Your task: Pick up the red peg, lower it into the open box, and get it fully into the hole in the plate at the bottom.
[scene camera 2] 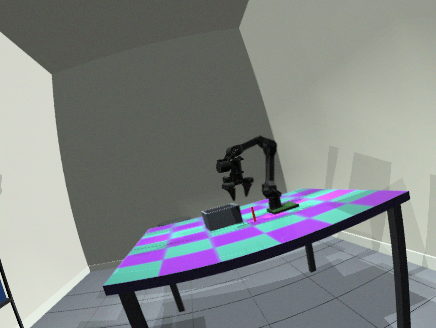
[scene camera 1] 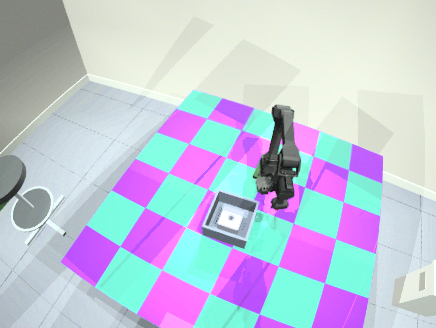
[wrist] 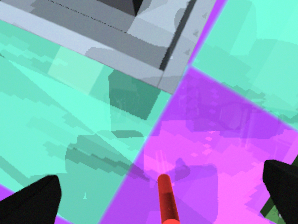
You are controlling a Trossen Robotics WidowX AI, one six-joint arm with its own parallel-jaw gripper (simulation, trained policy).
I see my gripper (wrist: 163, 178) and a grey box (scene camera 1: 222, 198).
The grey box is seen too in the wrist view (wrist: 155, 49).
